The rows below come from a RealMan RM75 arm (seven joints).
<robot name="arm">
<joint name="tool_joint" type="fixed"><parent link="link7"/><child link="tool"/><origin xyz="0 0 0" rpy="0 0 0"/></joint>
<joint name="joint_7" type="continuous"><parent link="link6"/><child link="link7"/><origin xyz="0 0 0.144" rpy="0 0 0"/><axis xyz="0 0 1"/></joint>
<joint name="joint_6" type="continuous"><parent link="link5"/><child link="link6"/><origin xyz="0 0 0" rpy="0 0 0"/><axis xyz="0 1 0"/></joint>
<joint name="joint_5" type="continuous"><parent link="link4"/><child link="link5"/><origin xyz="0 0 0.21" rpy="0 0 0"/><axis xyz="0 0 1"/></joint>
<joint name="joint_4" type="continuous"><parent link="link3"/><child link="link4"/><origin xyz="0 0 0" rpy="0 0 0"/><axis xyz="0 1 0"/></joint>
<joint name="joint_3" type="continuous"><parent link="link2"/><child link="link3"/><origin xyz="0 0 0.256" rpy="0 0 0"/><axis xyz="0 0 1"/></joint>
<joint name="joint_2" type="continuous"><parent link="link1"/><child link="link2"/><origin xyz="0 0 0" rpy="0 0 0"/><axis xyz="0 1 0"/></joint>
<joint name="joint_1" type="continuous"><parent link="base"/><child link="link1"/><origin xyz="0 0 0.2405" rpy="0 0 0"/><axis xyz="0 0 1"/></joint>
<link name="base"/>
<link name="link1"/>
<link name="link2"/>
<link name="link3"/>
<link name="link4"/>
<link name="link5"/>
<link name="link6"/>
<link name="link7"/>
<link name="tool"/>
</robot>
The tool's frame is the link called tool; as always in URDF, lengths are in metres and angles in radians. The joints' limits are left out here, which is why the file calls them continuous.
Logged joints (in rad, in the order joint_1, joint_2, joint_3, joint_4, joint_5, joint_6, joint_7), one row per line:
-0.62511, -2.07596, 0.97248, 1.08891, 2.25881, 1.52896, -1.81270
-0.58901, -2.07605, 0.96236, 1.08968, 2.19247, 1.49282, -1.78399
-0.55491, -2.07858, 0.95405, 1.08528, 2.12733, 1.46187, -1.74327
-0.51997, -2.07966, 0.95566, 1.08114, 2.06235, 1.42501, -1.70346
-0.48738, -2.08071, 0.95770, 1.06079, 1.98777, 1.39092, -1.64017
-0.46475, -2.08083, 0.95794, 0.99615, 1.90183, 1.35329, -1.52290
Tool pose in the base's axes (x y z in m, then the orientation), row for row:
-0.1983, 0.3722, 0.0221, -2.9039, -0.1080, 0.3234
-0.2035, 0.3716, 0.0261, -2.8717, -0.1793, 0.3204
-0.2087, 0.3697, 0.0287, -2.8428, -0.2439, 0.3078
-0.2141, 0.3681, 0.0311, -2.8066, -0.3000, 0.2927
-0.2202, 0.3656, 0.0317, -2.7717, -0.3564, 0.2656
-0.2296, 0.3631, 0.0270, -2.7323, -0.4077, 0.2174
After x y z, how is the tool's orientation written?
As angles about the fixed x, y, z axes (roll, pitch, yaw), in radians.
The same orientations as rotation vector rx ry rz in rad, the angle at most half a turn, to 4 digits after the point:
-2.8476, -0.4834, -0.0986
-2.7992, -0.4874, -0.1906
-2.7564, -0.4798, -0.2742
-2.7085, -0.4702, -0.3431
-2.6648, -0.4478, -0.4152
-2.6249, -0.4009, -0.4854

